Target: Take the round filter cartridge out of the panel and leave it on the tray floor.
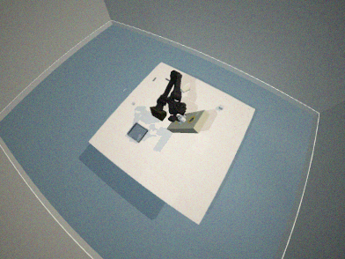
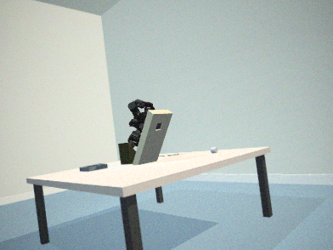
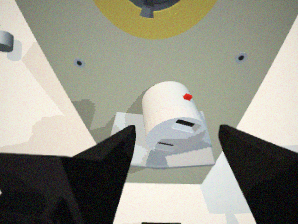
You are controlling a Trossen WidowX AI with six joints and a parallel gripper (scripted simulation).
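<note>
Right now my gripper tip is 1 cm short of the white round filter cartridge and 1 cm above it. Also, from my gripper tip: grey square tray 30 cm behind, 30 cm to the right, 22 cm below; then pale block 26 cm behind, 42 cm to the left, 22 cm below.
</note>
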